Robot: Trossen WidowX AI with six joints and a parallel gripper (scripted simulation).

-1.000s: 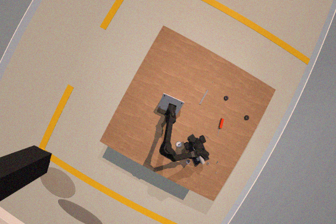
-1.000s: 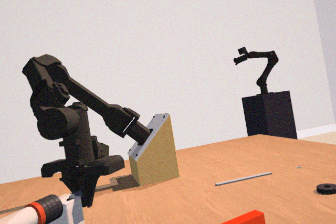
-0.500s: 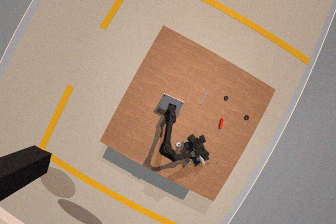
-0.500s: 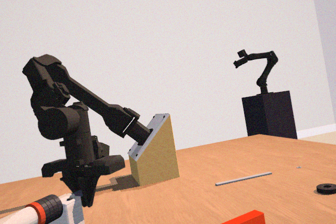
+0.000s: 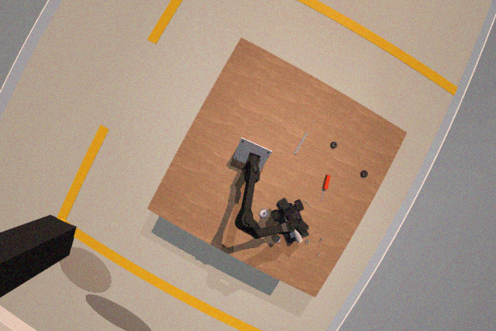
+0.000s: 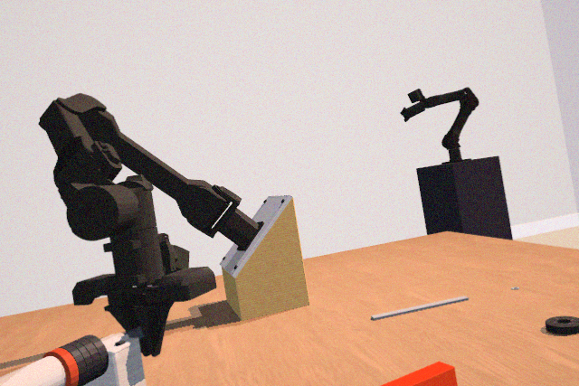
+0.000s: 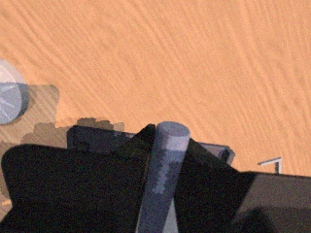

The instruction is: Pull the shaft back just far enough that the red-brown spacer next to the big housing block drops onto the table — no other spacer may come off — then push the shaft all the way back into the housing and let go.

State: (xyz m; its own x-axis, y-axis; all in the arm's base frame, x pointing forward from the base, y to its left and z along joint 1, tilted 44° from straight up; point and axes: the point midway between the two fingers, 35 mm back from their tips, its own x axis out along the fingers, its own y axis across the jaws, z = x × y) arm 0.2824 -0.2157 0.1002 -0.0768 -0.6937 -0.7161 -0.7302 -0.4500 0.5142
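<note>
The blue-grey shaft lies 6 cm to the right of my gripper tip, 5 cm ahead of it and 3 cm above it. From my gripper tip the other things lie so: black collar 9 cm to the right, 8 cm ahead, 3 cm above; orange-red ring 9 cm to the right, 9 cm ahead, 3 cm above; black spacer 8 cm to the right, 7 cm ahead, 3 cm above.
</note>
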